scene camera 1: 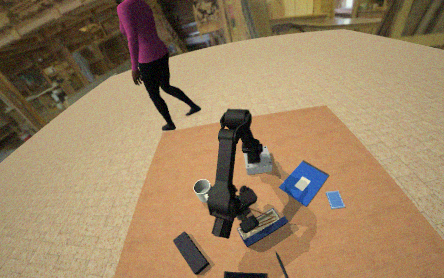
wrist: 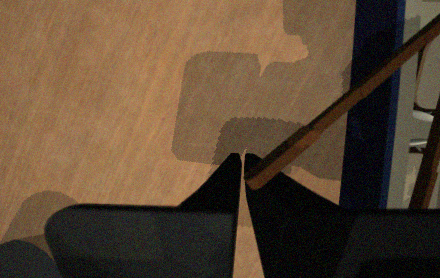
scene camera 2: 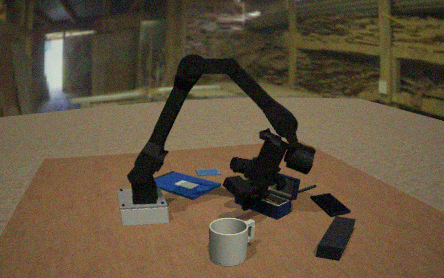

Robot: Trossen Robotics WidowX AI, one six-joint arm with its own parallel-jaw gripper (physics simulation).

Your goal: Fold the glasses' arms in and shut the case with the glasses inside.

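Frame: origin at the arm's base, x back, y left, z down, level; metres.
Seen in the pictures: gripper, fingertip midpoint: [scene camera 1: 245, 209] [wrist: 241, 161] [scene camera 2: 244, 209]; arm's base, link origin: [scene camera 1: 253, 158] [scene camera 2: 144, 199].
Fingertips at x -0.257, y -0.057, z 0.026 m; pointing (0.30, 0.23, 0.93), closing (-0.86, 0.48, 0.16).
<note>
Offsets run from my fingertips to a thing's top centre. "spot": to the spot under its first point.
The blue glasses case [scene camera 1: 265, 232] [scene camera 2: 276, 208] [wrist: 371, 160] stands open, its lid @(dx -0.111, dy +0.073, dz -0.068 m) [scene camera 2: 288, 185] raised on the side away from the arm's base. The glasses [scene camera 1: 269, 218] lie in it with brown arms unfolded. One glasses arm [wrist: 320, 125] sticks out slantwise over the case's edge, and its tip overlaps the right fingertip in the wrist view. The other arm [wrist: 426, 172] shows over the case's pale inside. My gripper [scene camera 1: 247, 221] [scene camera 2: 246, 204] [wrist: 241, 161] is shut and empty, just outside the case beside that tip. In the scene views it partly hides the case and glasses.
A white mug @(spot: dx +0.123, dy -0.204, dz +0.009 m) [scene camera 1: 202, 188] [scene camera 2: 228, 244], a blue folder @(dx +0.122, dy +0.288, dz +0.021 m) [scene camera 1: 314, 180] [scene camera 2: 170, 183] with a pale card, a small blue card @(dx +0.009, dy +0.394, dz +0.024 m) [scene camera 1: 335, 199] [scene camera 2: 208, 172], a dark box @(dx -0.172, dy -0.219, dz -0.006 m) [scene camera 1: 190, 253] [scene camera 2: 336, 239], a black slab @(dx -0.273, dy -0.010, dz +0.021 m) [scene camera 1: 245, 275] [scene camera 2: 330, 204] and a pen @(dx -0.236, dy +0.125, dz +0.020 m) [scene camera 1: 281, 264] [scene camera 2: 308, 188] lie around.
</note>
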